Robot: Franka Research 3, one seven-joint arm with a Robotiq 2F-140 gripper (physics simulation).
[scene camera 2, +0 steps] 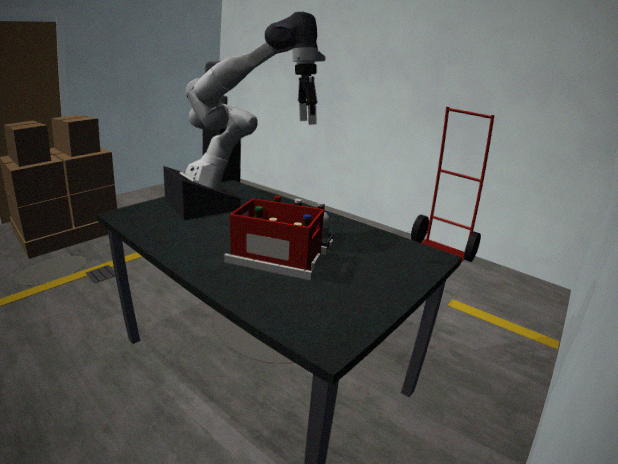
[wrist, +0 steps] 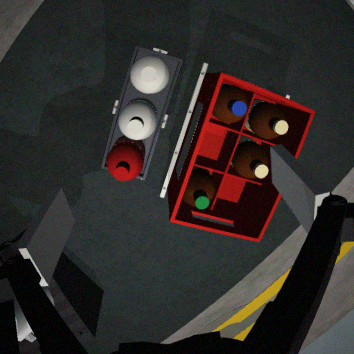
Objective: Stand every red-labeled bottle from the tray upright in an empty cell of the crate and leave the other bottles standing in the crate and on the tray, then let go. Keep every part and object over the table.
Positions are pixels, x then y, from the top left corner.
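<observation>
You can find my gripper in scene camera 2 (307, 122), and it's there in the wrist view (166, 185) as well.
</observation>
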